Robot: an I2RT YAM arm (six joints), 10 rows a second.
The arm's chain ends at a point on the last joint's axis. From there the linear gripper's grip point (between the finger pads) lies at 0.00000 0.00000 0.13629 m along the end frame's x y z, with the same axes.
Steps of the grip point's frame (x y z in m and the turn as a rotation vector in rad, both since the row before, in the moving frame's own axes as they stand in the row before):
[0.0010, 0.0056, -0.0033, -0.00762, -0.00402, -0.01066]
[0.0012, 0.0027, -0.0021, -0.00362, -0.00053, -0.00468]
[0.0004, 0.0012, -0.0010, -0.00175, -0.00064, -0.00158]
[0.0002, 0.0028, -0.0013, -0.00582, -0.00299, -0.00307]
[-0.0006, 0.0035, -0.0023, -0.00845, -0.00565, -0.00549]
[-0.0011, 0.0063, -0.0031, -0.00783, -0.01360, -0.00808]
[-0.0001, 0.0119, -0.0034, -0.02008, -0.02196, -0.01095]
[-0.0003, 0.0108, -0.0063, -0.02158, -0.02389, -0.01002]
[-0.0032, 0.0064, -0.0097, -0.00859, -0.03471, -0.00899]
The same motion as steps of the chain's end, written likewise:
[0.0015, 0.0046, -0.0033, -0.00762, -0.00402, -0.01066]
[0.0013, 0.0022, -0.0021, -0.00362, -0.00053, -0.00468]
[0.0005, 0.0010, -0.0010, -0.00175, -0.00064, -0.00158]
[0.0006, 0.0020, -0.0013, -0.00582, -0.00299, -0.00307]
[0.0002, 0.0023, -0.0023, -0.00845, -0.00565, -0.00549]
[0.0007, 0.0052, -0.0031, -0.00783, -0.01360, -0.00808]
[0.0029, 0.0091, -0.0033, -0.02008, -0.02196, -0.01095]
[0.0029, 0.0078, -0.0062, -0.02158, -0.02389, -0.01002]
[0.0015, 0.0052, -0.0096, -0.00859, -0.03471, -0.00899]

